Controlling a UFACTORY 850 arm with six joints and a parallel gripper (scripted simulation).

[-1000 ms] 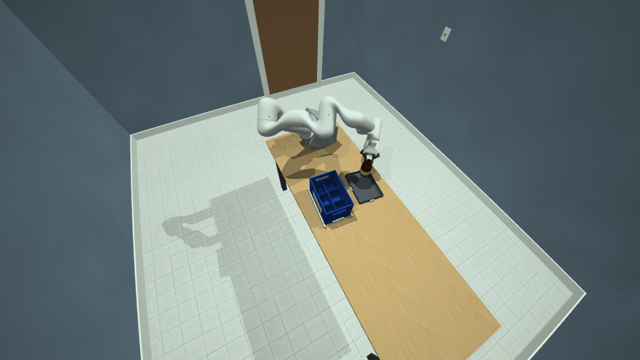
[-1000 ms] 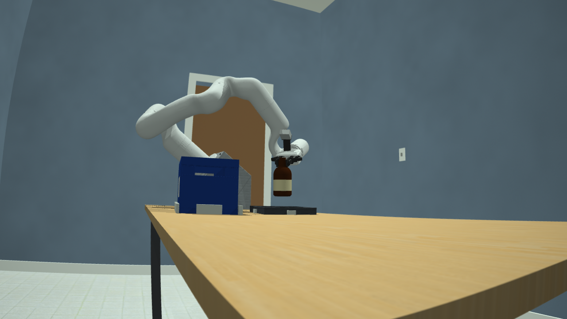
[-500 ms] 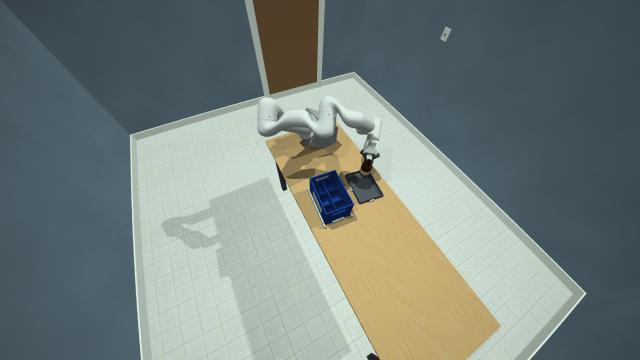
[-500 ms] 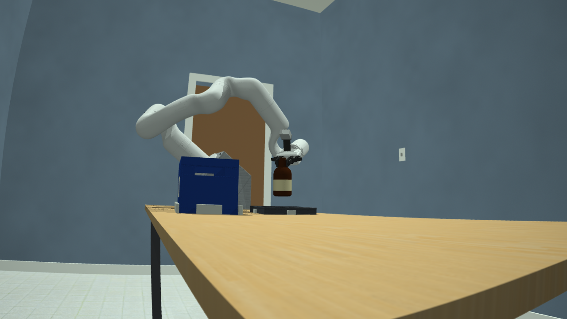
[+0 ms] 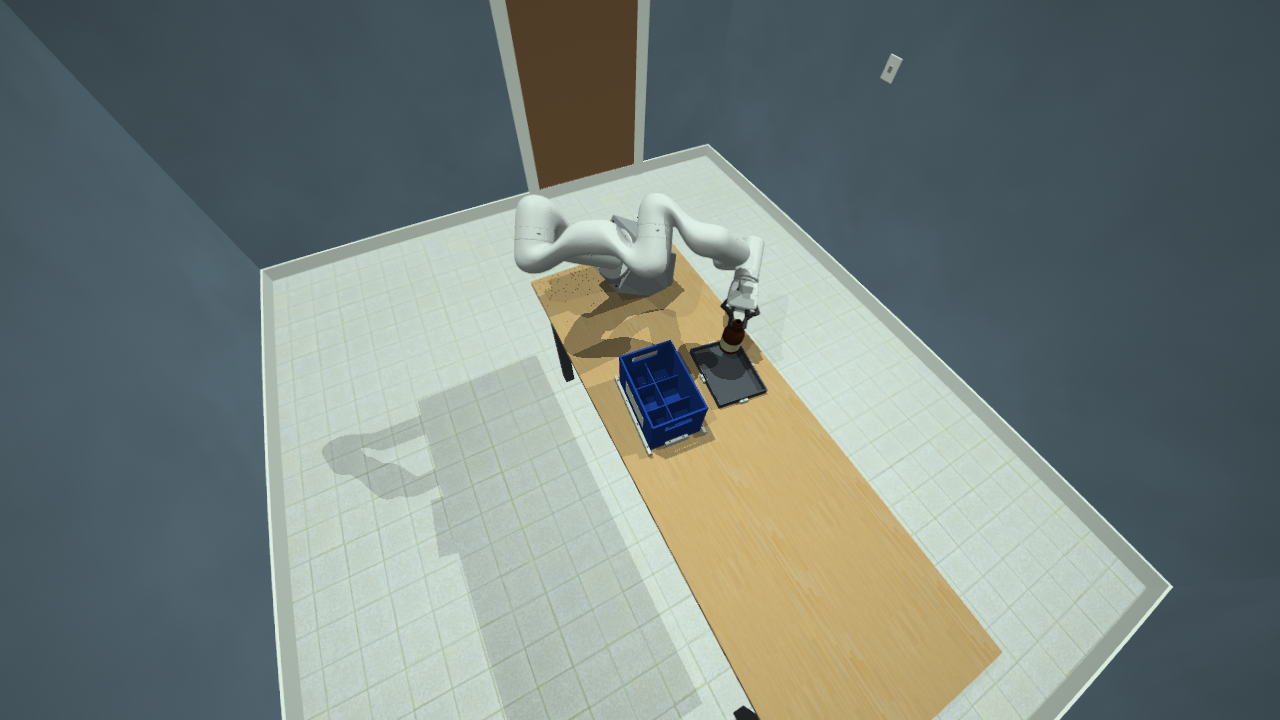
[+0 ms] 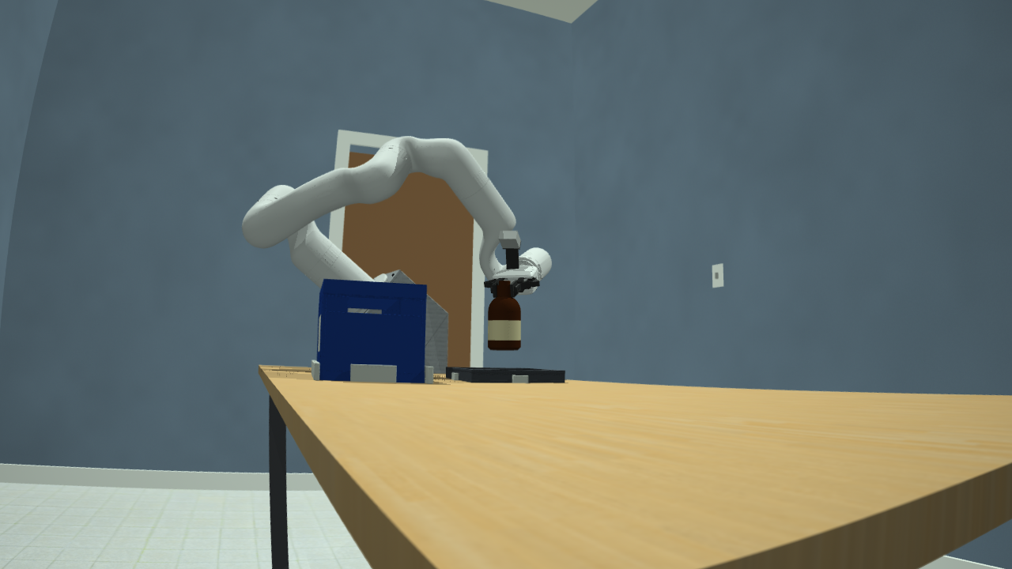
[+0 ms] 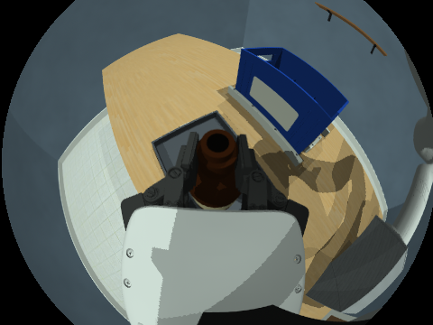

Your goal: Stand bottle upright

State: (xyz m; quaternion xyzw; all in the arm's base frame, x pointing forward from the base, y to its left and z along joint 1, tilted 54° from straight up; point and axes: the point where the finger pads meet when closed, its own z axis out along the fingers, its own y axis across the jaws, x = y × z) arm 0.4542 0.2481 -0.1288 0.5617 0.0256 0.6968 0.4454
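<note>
Now: the bottle 6 cm below my hand. Round my hand: dark tray (19 cm below, 6 cm ahead, 3 cm to the right); blue crate (32 cm to the right, 12 cm below, 9 cm ahead).
</note>
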